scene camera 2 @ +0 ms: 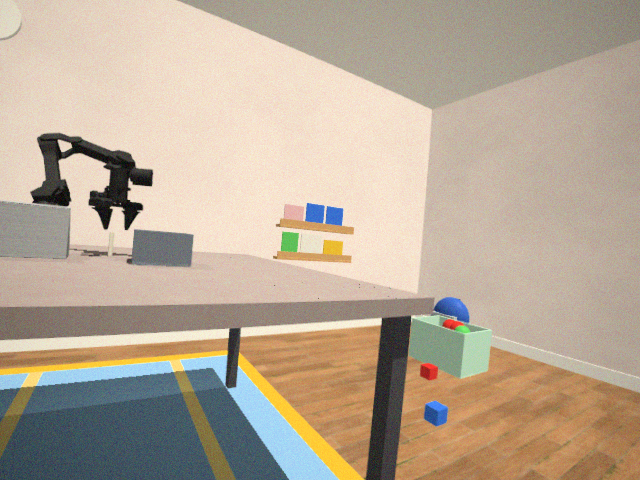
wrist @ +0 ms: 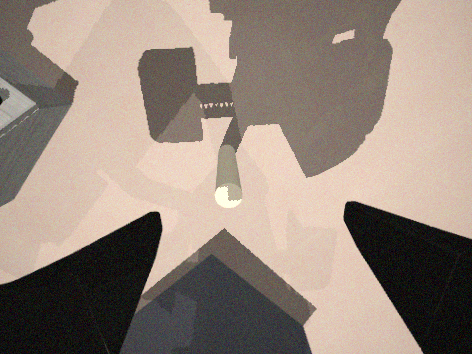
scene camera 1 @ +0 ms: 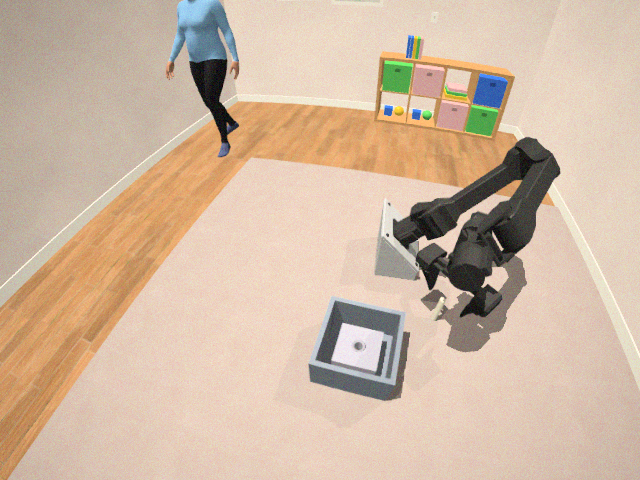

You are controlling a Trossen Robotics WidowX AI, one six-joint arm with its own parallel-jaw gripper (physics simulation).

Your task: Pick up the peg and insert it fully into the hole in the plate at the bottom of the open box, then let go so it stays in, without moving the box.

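Where they show: gripper, fingertip midpoint: (scene camera 2: 116,230) (wrist: 253,215) (scene camera 1: 445,302); arm's base, origin of the base link: (scene camera 2: 42,221) (scene camera 1: 400,234).
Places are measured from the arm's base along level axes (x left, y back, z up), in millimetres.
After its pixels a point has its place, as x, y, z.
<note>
A cream peg (scene camera 1: 438,308) {96, -189, -45} (scene camera 2: 111,244) {92, -184, -59} (wrist: 228,175) {105, -178, -29} stands upright on the table, beside the open box. The grey-blue open box (scene camera 1: 351,382) {-86, -387, -38} (scene camera 2: 162,248) {-159, -293, -48} (wrist: 215,310) {8, -245, -40} holds a white plate (scene camera 1: 348,357) {-98, -335, -41} with a round hole (scene camera 1: 358,346) {-80, -298, -60} at its bottom. In the wrist view part of the box's outside shows at the bottom, between the fingers. My gripper (scene camera 1: 447,298) {102, -195, -10} (scene camera 2: 116,228) {102, -195, -10} (wrist: 253,215) {102, -195, -10} is open and empty, pointing down just above the peg's top. In the wrist view the peg's top appears between the fingertips, slightly beyond them.
A light grey wedge-shaped block (scene camera 1: 395,263) {-6, -66, -43} (scene camera 2: 35,232) {-52, 9, -31} (wrist: 25,150) {14, -67, -75} with holes in its sloped face stands on the table (scene camera 1: 217,310) {-430, -244, -99} (scene camera 2: 206,289) {-552, -296, -99}, near the arm's forearm side. A person (scene camera 1: 206,46) and a cube shelf (scene camera 1: 444,60) are in the background.
</note>
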